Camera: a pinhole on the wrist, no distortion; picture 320 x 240 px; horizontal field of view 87.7 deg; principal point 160.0 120.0 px. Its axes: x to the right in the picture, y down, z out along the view. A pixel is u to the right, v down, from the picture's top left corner.
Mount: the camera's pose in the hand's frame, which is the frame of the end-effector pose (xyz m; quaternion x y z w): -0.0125 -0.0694 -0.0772 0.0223 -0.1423 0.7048 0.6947
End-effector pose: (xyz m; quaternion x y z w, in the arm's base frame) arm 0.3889 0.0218 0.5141 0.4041 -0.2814 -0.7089 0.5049
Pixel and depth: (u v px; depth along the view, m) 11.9 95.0 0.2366
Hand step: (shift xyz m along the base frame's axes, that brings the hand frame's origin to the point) -0.2512 0.1173 -0.2074
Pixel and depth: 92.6 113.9 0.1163
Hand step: -0.0859 0.0715 -0.0947
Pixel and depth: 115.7 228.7 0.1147
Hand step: -0.0553 0.1398 -0.0642
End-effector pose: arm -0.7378 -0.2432 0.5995 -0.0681 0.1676 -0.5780 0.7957
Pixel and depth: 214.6 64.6 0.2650
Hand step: 0.0387 -0.0589 0.2068
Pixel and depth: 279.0 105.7 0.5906
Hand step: 0.3676 0.0858 0.5077
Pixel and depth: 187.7 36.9 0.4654
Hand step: 0.0922 -0.1982 0.4037
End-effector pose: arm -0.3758 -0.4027 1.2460 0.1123 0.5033 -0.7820 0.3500
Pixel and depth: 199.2 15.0 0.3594
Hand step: -0.0980 -0.3281 0.1247
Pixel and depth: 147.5 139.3 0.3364
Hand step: 0.0051 -0.1129 0.2866
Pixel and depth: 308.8 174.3 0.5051
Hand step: 0.4527 -0.3616 0.1909
